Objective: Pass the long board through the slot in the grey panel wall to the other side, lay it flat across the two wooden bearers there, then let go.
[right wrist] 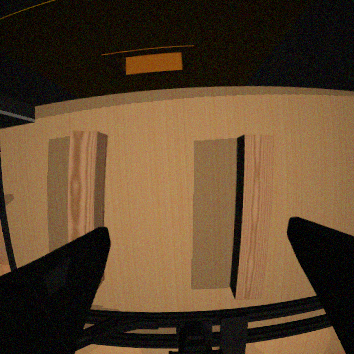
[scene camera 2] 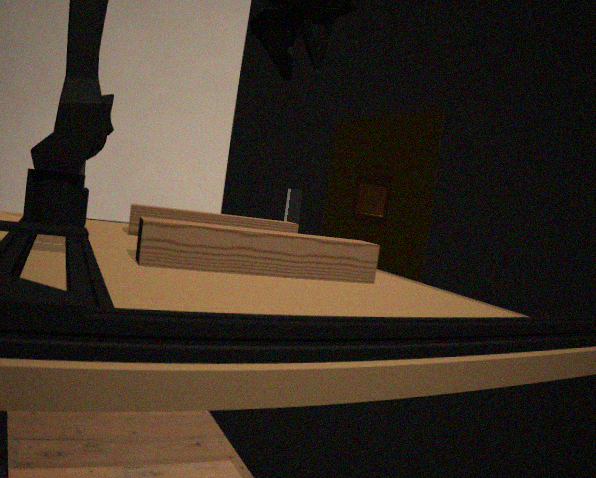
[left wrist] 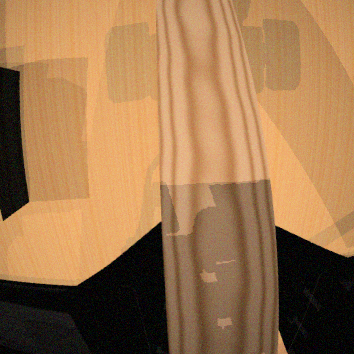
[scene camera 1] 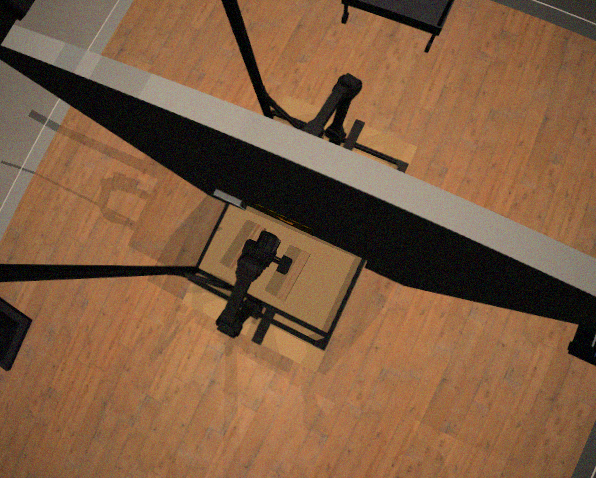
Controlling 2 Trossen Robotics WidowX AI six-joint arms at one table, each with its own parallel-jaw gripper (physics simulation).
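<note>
My left gripper (left wrist: 208, 227) is shut on the long pale wooden board (left wrist: 211, 105), which runs away from the wrist above the left table (left wrist: 116, 158). The left arm (scene camera 1: 339, 106) stands behind the grey panel wall (scene camera 1: 343, 166) (scene camera 2: 476, 190) (right wrist: 263, 42); the board is hidden in the scene views. The slot (scene camera 2: 372, 199) (right wrist: 154, 63) shows orange-brown in the dark wall. Two wooden bearers (scene camera 2: 258, 256) (scene camera 2: 211, 219) (right wrist: 82, 182) (right wrist: 256, 218) lie parallel on the near table (scene camera 1: 329, 289) (scene camera 2: 249, 296). My right gripper (scene camera 1: 264, 239) (right wrist: 199, 232) is open and empty, above the bearers and facing the slot.
A small grey block (scene camera 1: 227, 196) (scene camera 2: 292, 205) stands at the foot of the wall beside the slot. Black stand poles (scene camera 1: 244, 52) (scene camera 1: 121, 271) cross the floor. A dark table (scene camera 1: 400, 9) stands at the far edge. The black table frame (scene camera 2: 296, 332) (right wrist: 211, 312) rims the near table.
</note>
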